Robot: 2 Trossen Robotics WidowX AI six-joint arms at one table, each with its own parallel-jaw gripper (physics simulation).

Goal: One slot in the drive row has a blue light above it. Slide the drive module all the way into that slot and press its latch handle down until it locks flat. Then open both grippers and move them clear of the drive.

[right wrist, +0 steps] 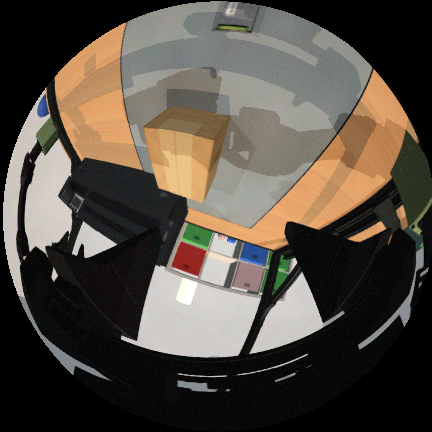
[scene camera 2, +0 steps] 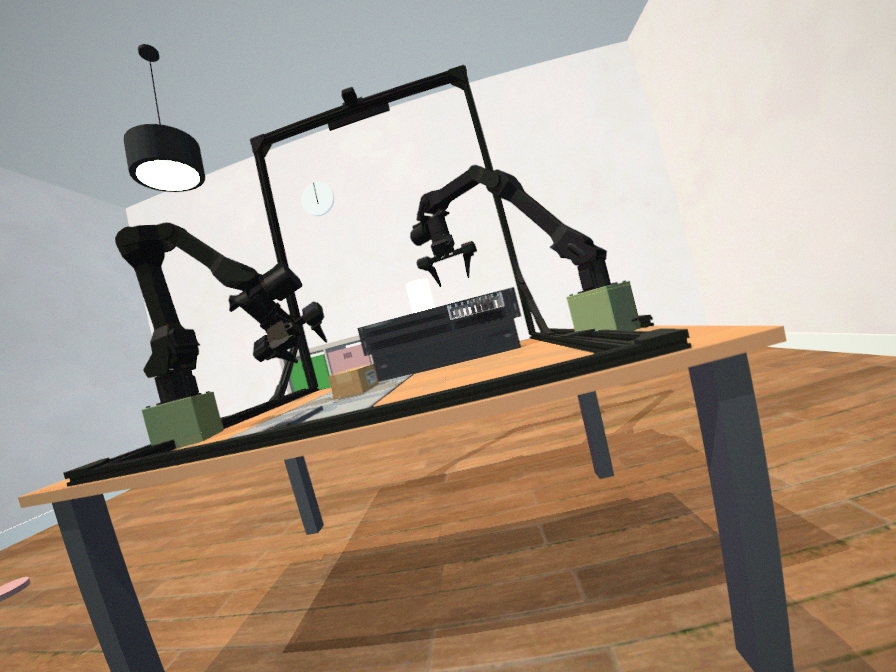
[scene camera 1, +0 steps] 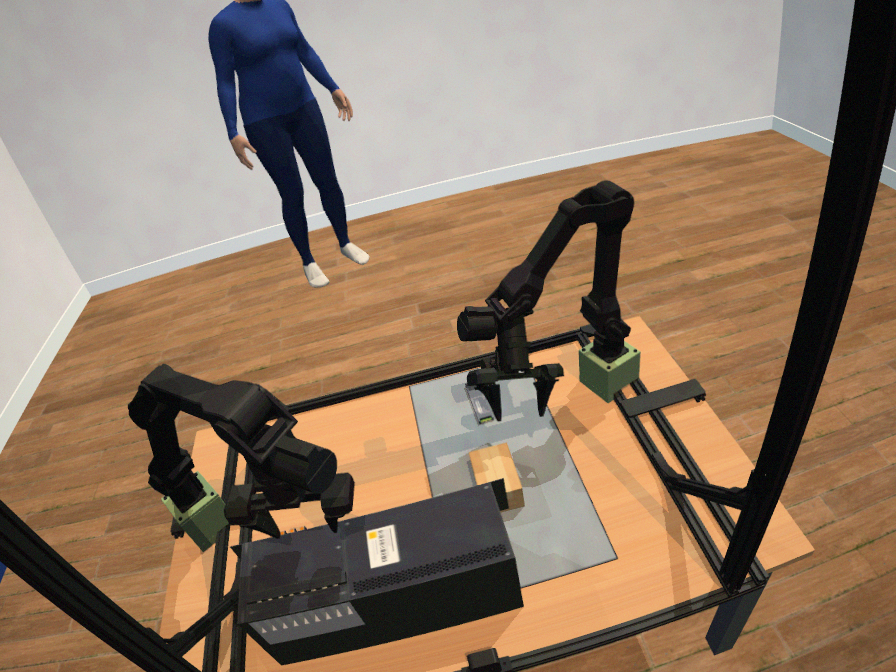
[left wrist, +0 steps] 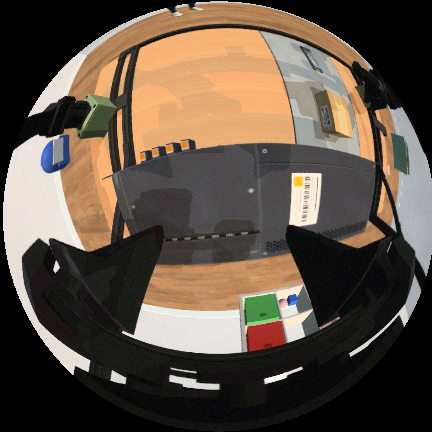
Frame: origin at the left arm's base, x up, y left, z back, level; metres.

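Seen in the pictures: left gripper, fingertip midpoint: (right wrist: pixel 74 236) (scene camera 2: pixel 454 282) (scene camera 1: pixel 307 533) (left wrist: pixel 226 231); right gripper, fingertip midpoint: (right wrist: pixel 224 231) (scene camera 2: pixel 312 351) (scene camera 1: pixel 520 419); left arm's base, origin of the base link: (scene camera 2: pixel 597 288) (scene camera 1: pixel 188 496) (left wrist: pixel 81 114); right arm's base, origin of the base link: (scene camera 2: pixel 179 399) (scene camera 1: pixel 609 350).
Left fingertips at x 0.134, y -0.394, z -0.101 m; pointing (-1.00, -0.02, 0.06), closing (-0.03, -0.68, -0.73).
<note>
Offsets run from my left fingertips to a thing's top centre. "*": to the spot under its first point. Level surfaces: height alone.
The drive module @(dz -0.527, dx -0.230, dy +0.142 m) (scene camera 1: pixel 479 405) (left wrist: pixel 312 59) (right wrist: pixel 235 17), slim and grey with a yellow-green end, lies flat on the grey mat @(dx -0.239 m) (scene camera 1: pixel 578 528). The dark drive chassis @(dz -0.052, dx -0.065, dy -0.057 m) (scene camera 1: pixel 434 535) (scene camera 2: pixel 419 354) (left wrist: pixel 200 200) (right wrist: pixel 120 190) stands near the table's front in scene camera 1. Its drive row @(* dz +0.034, dx -0.087, dy +0.036 m) (scene camera 2: pixel 476 305) shows in scene camera 2; no blue light can be made out. My left gripper (scene camera 1: pixel 302 531) (scene camera 2: pixel 453 280) (left wrist: pixel 226 231) is open and empty above the chassis. My right gripper (scene camera 1: pixel 519 416) (scene camera 2: pixel 309 350) (right wrist: pixel 224 231) is open and empty above the mat, between module and box in depth.
A cardboard box @(dz -0.358, dx -0.179, dy -0.046 m) (scene camera 1: pixel 495 466) (scene camera 2: pixel 352 381) (left wrist: pixel 335 114) (right wrist: pixel 185 160) sits on the mat between the module and the chassis. Several orange-faced blocks @(* dz -0.011, dx -0.071, dy +0.071 m) (left wrist: pixel 186 145) stick out along one chassis edge. A black upright post (scene camera 1: pixel 796 325) rises at the right in scene camera 1.
</note>
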